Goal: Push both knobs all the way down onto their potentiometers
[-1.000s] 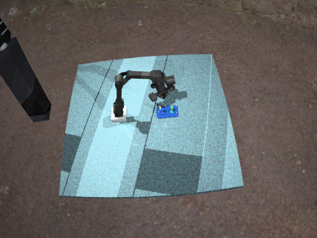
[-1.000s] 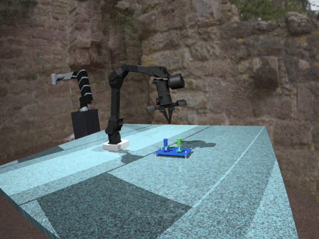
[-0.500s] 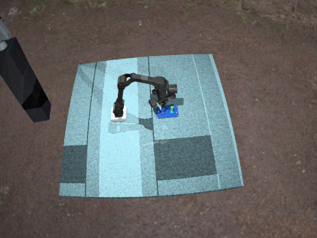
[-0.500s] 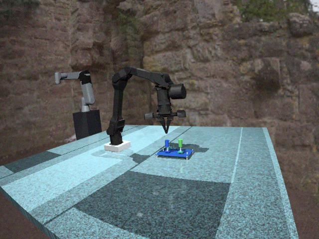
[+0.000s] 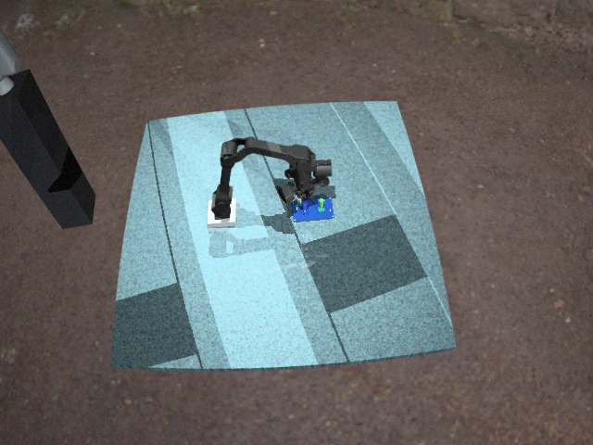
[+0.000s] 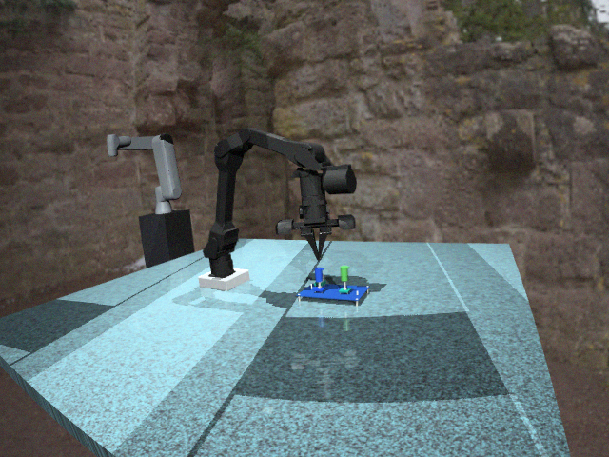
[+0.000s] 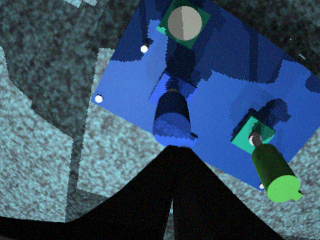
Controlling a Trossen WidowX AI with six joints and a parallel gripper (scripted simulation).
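Now: the blue knob 40 mm below my gripper tip. Round my gripper tip: green knob: 70 mm ahead, 30 mm below.
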